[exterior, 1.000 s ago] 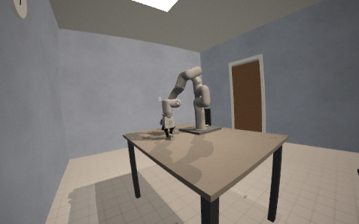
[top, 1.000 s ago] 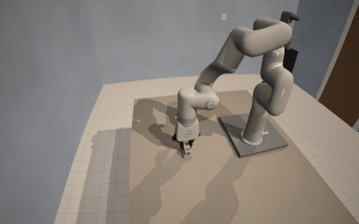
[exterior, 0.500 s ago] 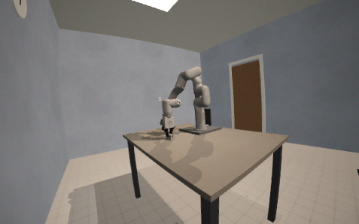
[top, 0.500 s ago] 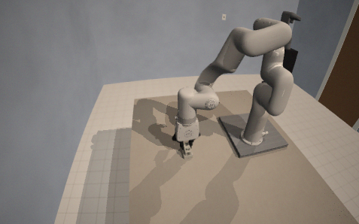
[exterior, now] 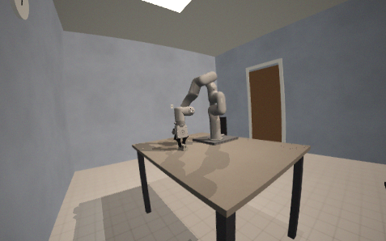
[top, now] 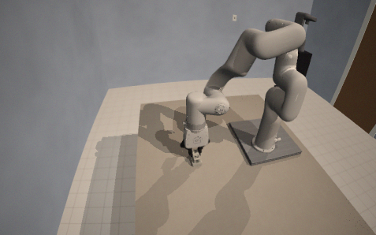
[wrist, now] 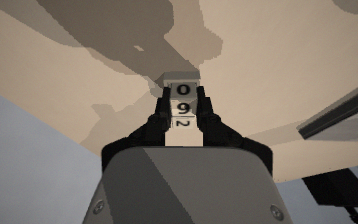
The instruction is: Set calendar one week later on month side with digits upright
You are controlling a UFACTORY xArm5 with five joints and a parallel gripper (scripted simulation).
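Right now my hand is 20 mm to the right of the calendar tray and 30 mm above it.
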